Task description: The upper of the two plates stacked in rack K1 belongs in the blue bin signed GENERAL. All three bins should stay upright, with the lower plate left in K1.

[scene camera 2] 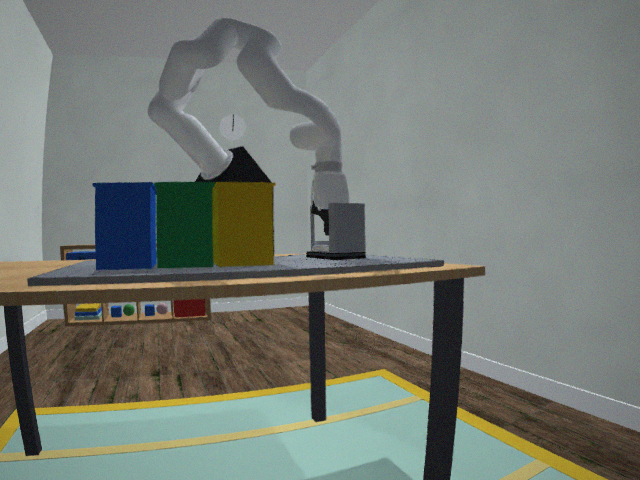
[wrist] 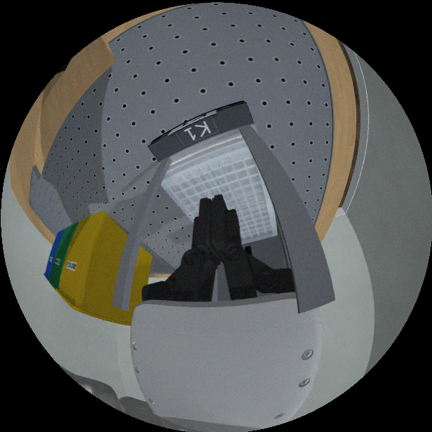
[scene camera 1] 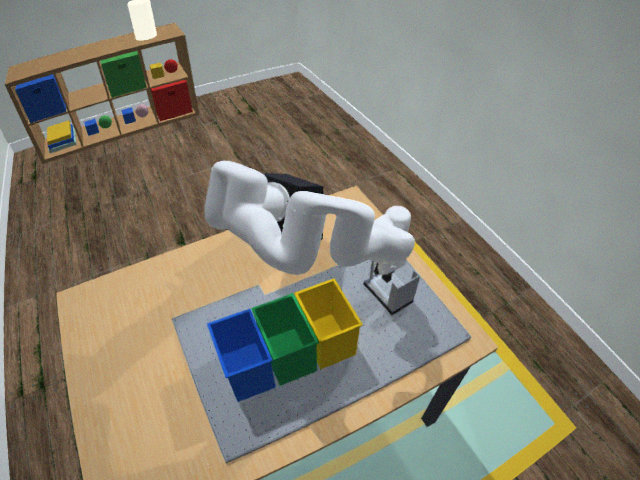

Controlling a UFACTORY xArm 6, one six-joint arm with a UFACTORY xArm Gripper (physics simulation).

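Places are measured from the arm's base along level axes (x ahead, y left, z up), in centimetres.
Pixels of known places: gripper, fingertip midpoint: (scene camera 1: 386, 279); arm's base, link origin: (scene camera 2: 217, 165) (scene camera 1: 272, 202).
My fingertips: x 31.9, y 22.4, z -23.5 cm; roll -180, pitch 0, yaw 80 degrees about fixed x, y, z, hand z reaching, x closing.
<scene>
For each thing: its middle in the pictures, then the offset to it from my fingertips. Level surfaces: height alone.
- rack K1, body centre: (scene camera 2: 334, 231) (scene camera 1: 390, 280) dx +1.8, dy +0.3, dz +1.0 cm
- blue bin, body centre: (scene camera 2: 128, 227) (scene camera 1: 243, 357) dx -1.9, dy -53.9, dz +2.8 cm
- green bin, body centre: (scene camera 2: 184, 226) (scene camera 1: 285, 341) dx +0.9, dy -40.9, dz +2.8 cm
- yellow bin, body centre: (scene camera 2: 240, 225) (scene camera 1: 327, 325) dx +3.8, dy -27.9, dz +2.8 cm
- grey perforated board, surface height: dz -6.2 cm
- wooden table, surface height: dz -7.5 cm
My gripper (scene camera 1: 384, 275) (scene camera 2: 326, 233) (wrist: 216, 208) is shut and empty. It points down inside rack K1 (scene camera 1: 402, 293) (scene camera 2: 346, 229) (wrist: 292, 215), between its uprights. In the wrist view, a pale gridded plate (wrist: 230, 175) lies in the rack below the fingertips, which hide part of it. The lower plate cannot be told apart from the upper. Whether the fingertips touch the plate cannot be told. The blue bin (scene camera 1: 253, 382) (scene camera 2: 124, 227) (wrist: 51, 265) stands upright and open-topped at the far end of the row of bins; its sign is too small to read.
The green bin (scene camera 1: 297, 366) (scene camera 2: 184, 224) stands between the blue bin and the yellow bin (scene camera 1: 338, 351) (scene camera 2: 242, 224) (wrist: 95, 265). Both are upright, and the yellow one is nearest the rack. All stand on a grey perforated board (scene camera 1: 206, 392) (wrist: 215, 50) on the wooden table (scene camera 1: 113, 320).
</scene>
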